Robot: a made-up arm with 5 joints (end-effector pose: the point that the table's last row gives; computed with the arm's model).
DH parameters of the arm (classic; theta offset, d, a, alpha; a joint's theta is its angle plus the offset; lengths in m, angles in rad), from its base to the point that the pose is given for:
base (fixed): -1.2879 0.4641 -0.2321 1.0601
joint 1: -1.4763 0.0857 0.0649 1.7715
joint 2: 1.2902 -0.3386 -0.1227 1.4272
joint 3: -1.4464 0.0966 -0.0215 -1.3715
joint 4: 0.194 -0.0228 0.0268 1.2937
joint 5: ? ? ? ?
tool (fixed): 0.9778 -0.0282 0 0
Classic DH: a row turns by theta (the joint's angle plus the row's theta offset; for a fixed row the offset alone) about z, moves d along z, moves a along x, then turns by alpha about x.
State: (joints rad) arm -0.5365 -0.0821 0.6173 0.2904 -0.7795
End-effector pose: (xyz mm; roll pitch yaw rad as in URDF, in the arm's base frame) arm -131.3 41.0 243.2 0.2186 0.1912 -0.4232
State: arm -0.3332 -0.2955 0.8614 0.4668 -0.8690
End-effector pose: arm -61.7 -1.2 295.0 0.0058 0.0354 -0.5212
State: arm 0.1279 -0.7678 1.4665 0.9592 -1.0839
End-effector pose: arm 58.9 4.9 489.5 -0.1437 -0.1231 -0.7369
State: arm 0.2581 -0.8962 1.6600 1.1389 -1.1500
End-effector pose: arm 74.8 33.8 554.5 -0.1239 -0.0677 -0.7858
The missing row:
joint 5: -0.2939 0.0253 -0.1258 -2.6021
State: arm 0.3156 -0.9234 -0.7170 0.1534 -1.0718
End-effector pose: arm 53.0 -136.5 529.0 -0.6350 0.0286 1.8575
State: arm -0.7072 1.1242 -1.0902 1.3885 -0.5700
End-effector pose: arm -410.6 -16.6 224.6 0.3777 0.0321 1.1778
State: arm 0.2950 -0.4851 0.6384 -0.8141 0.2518
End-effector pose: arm 128.0 27.4 559.9 0.9915 -0.3794 -1.0129
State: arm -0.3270 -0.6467 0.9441 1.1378 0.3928
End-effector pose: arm 32.9 -141.8 281.6 -0.6677 -0.8277 -1.4830
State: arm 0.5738 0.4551 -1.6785 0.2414 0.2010
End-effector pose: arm -88.2 -165.9 518.7 0.0573 0.1992 1.2219
